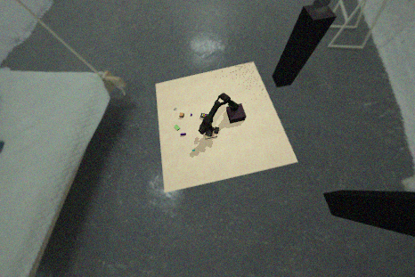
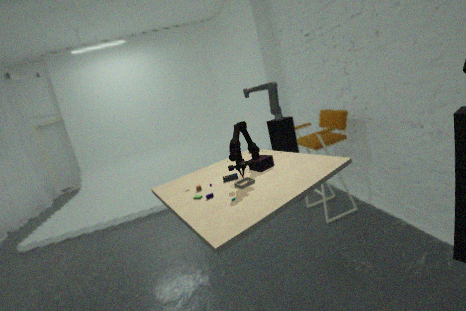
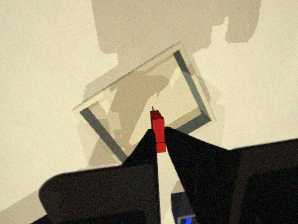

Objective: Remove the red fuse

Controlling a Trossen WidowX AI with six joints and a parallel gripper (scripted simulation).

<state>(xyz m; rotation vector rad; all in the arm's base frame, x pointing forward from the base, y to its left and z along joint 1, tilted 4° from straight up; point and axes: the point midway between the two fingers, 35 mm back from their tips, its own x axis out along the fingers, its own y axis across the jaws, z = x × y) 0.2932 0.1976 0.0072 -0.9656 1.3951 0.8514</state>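
Now: gripper tip 70 mm above the tray. From my gripper tip the other things lie so: orange cube 280 mm ahead, 270 mm to the right, 60 mm below; then teal piece 200 mm ahead, 150 mm to the left, 70 mm below.
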